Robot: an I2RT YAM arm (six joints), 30 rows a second.
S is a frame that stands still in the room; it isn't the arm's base.
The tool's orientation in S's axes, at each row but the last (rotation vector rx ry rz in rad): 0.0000 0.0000 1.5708; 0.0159 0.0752 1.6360; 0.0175 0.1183 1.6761; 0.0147 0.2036 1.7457; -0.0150 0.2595 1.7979; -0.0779 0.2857 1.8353; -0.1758 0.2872 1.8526; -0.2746 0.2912 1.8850
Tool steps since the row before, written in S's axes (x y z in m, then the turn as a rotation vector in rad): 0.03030 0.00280 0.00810 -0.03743 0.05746 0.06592; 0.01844 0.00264 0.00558 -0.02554 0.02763 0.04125; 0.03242 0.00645 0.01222 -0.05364 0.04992 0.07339; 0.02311 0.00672 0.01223 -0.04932 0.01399 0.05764; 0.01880 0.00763 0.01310 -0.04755 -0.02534 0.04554; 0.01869 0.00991 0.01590 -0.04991 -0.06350 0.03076; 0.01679 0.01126 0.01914 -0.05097 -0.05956 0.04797; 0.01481 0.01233 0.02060 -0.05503 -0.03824 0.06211
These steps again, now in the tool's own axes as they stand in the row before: 0.00280 -0.03030 0.00810 0.05746 0.03743 0.06592; 0.00120 -0.01821 0.00671 0.02780 0.02607 0.04080; 0.00214 -0.03171 0.01523 0.05110 0.05443 0.07198; 0.00100 -0.02190 0.01575 0.01683 0.05404 0.05241; 0.00079 -0.01754 0.01658 -0.01949 0.05888 0.03362; 0.00084 -0.01790 0.01947 -0.05167 0.06854 0.01013; 0.00029 -0.01710 0.02197 -0.05231 0.07030 0.02771; -0.00060 -0.01657 0.02282 -0.03674 0.06829 0.04832
